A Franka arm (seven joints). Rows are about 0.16 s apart.
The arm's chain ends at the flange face. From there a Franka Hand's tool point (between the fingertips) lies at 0.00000 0.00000 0.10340 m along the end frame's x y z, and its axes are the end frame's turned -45 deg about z.
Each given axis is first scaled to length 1.
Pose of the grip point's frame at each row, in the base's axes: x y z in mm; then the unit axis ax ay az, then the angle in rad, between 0 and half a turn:
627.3, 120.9, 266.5, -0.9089, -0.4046, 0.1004, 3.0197
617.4, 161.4, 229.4, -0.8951, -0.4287, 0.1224, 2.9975
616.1, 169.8, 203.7, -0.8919, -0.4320, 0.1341, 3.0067
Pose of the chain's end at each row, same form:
651.2, 117.8, 367.1, -0.9929, -0.0259, 0.1159, 3.1058
646.3, 158.9, 328.6, -0.9887, -0.0534, 0.1404, 3.1020
646.7, 169.3, 302.5, -0.9871, -0.0577, 0.1494, 3.1195

